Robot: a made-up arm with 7 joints.
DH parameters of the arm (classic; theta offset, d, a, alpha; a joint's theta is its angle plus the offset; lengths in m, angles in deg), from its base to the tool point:
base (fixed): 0 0.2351 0.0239 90
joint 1: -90 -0.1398 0.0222 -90
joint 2: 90 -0.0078 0.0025 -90
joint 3: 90 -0.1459 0.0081 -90
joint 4: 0 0.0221 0.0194 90
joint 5: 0 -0.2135 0.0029 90
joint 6: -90 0.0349 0.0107 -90
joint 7: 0 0.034 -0.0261 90
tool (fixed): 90 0.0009 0 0
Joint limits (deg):
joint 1: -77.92..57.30
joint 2: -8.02..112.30
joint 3: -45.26..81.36
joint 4: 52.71..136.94
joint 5: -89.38..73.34
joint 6: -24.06..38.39
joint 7: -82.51..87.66
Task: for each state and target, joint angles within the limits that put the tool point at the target. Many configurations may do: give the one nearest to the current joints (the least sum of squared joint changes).
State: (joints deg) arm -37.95 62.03 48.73 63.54 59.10 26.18 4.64
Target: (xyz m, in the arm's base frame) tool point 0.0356 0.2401 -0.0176
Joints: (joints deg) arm -41.64 28.19 13.89 96.07 68.52 27.03 -2.24
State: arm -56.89 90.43 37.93 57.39 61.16 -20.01 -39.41
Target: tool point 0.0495 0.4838 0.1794
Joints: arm -60.86 73.79 73.53 52.71 45.72 -21.39 -32.49
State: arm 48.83 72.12 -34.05 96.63 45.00 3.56 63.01
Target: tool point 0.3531 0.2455 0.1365
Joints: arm 53.70 43.56 -43.01 74.38 52.09 -7.20 72.77
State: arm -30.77 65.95 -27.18 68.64 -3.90 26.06 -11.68
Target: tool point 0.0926 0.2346 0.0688
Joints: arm -38.65 77.20 -19.83 111.94 -14.93 38.39 -8.18
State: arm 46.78 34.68 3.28 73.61 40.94 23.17 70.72
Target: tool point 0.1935 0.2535 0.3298
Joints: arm 49.11 41.21 11.75 121.51 28.76 32.35 62.99
